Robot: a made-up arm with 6 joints.
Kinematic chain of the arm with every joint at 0, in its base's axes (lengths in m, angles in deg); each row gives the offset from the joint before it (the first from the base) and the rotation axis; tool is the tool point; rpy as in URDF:
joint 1: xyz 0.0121 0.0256 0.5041 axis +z
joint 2: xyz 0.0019 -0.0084 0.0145 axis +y
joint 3: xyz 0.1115 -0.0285 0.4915 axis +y
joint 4: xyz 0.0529 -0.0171 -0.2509 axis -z
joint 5: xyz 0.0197 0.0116 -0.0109 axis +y
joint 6: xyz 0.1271 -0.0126 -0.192 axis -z
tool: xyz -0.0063 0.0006 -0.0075 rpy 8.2 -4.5 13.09
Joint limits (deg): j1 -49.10..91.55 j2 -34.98..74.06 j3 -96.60..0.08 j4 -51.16..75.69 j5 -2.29..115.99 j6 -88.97..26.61
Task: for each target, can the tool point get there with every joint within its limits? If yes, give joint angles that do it. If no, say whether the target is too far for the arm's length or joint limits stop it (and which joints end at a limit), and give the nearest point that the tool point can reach.
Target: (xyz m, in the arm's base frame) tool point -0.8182 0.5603 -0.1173
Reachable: no: too far | nearest point -0.1352 0.5550 0.1868 | short by 0.748 m
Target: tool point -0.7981 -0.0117 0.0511
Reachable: no: joint limits stop it (at a limit: joint 1, joint 2, joint 4, joint 6) | nearest point -0.1220 0.2581 0.2903 | short by 0.766 m
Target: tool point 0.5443 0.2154 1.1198
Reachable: yes | joints 32.23 -5.52 -85.68 58.16 16.66 -35.27
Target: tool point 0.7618 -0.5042 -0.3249
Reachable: no: too far | nearest point 0.6033 -0.3922 0.0868 | short by 0.455 m
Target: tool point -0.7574 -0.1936 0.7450
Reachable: no: joint limits stop it (at a limit: joint 1, joint 2, joint 3, joint 4, joint 5, joint 6) | nearest point -0.2153 -0.0572 0.7054 | short by 0.560 m
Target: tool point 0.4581 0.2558 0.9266
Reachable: yes | joints 29.82 -10.58 -64.03 59.84 45.18 11.31
